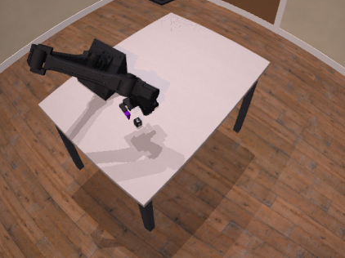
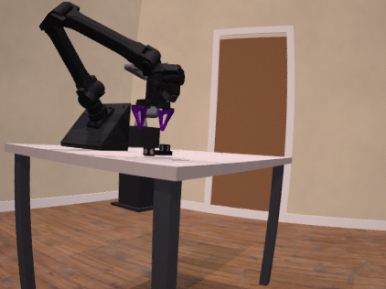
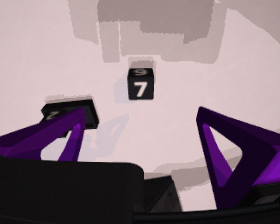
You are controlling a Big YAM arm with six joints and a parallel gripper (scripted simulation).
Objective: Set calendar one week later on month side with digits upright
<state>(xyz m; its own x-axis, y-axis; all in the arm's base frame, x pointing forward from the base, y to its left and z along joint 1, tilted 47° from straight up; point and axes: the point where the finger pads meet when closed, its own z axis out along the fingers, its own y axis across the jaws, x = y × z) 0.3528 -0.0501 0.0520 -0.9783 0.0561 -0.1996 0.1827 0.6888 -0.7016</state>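
The black date cube lies 80 mm below my hand and 10 mm behind it. From my hand the other things lie so: black tray: 110 mm to the left, 90 mm below, 40 mm behind.
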